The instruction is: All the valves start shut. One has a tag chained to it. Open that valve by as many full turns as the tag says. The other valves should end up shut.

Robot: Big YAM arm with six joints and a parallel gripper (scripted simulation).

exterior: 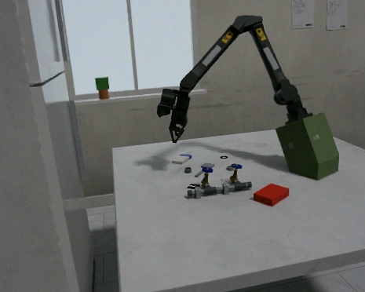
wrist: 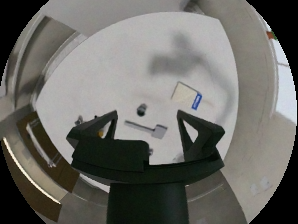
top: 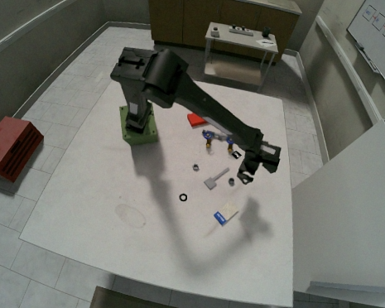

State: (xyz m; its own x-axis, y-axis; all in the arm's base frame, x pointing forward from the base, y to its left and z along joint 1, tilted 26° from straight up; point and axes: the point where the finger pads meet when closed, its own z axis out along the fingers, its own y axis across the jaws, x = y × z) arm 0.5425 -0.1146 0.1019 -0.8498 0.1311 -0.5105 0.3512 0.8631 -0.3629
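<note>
Now: the small black tag 20 cm to the left of my hand, 16 cm below it and 3 cm behind it. From my hand the other things lie so: grey paddle-shaped tool (16 cm below, 12 cm behind, 3 cm to the left); then red block (40 cm to the left, 27 cm behind, 15 cm below); then blue card (16 cm below, 14 cm to the right, 5 cm behind).
</note>
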